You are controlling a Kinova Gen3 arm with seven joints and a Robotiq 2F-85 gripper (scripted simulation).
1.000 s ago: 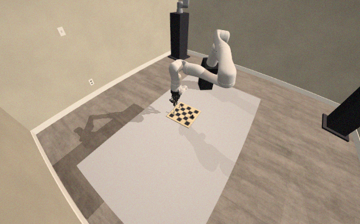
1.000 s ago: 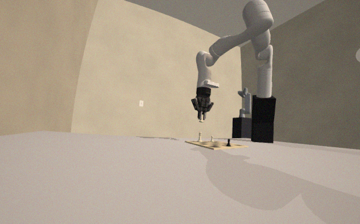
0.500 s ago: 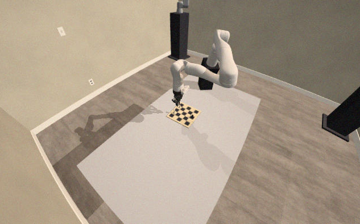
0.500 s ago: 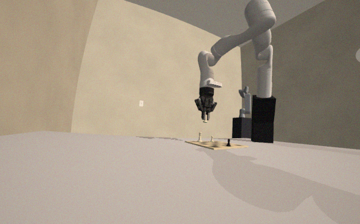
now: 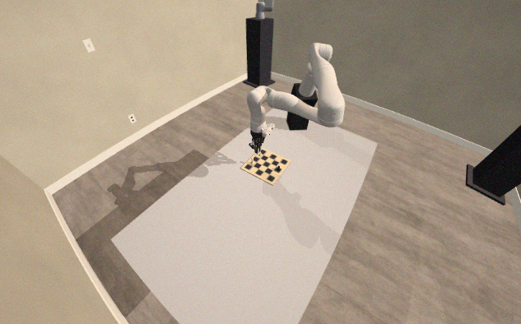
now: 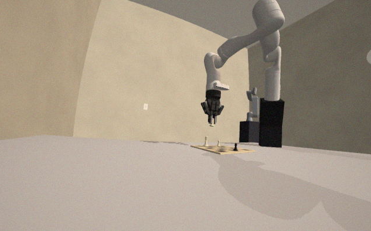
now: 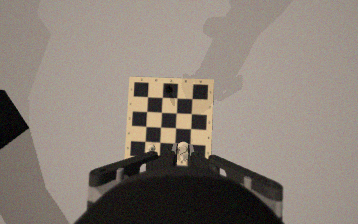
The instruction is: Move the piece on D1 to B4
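My gripper is now 4 cm past the chessboard, 3 cm to the right of it and 13 cm above it. From my hand the other things lie so: black chess piece (6 cm behind, 11 cm to the left, 12 cm below); then white chess piece (2 cm below).
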